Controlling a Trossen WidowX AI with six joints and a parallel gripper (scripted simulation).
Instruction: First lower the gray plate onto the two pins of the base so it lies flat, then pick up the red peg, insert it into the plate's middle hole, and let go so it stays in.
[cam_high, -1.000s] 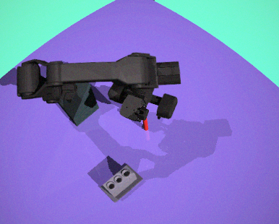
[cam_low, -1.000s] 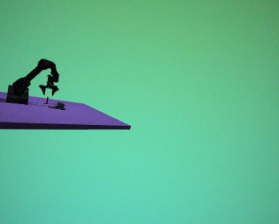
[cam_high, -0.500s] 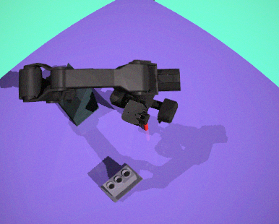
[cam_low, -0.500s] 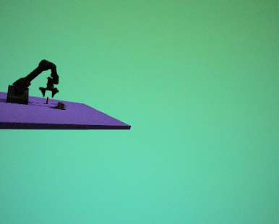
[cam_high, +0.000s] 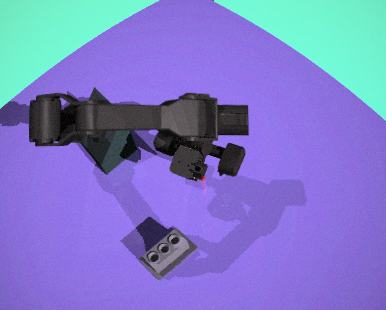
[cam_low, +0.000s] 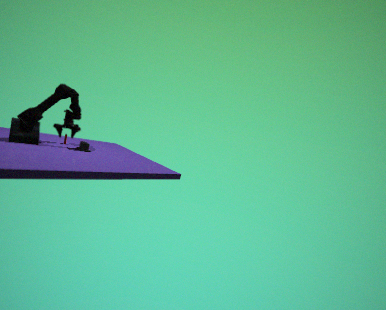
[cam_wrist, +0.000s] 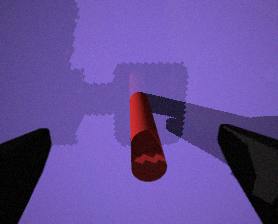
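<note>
The red peg is 1 cm below my gripper tip. Also, from my gripper tip: base (19 cm to the right, 8 cm ahead, 4 cm below); then gray plate (19 cm to the right, 8 cm ahead).
</note>
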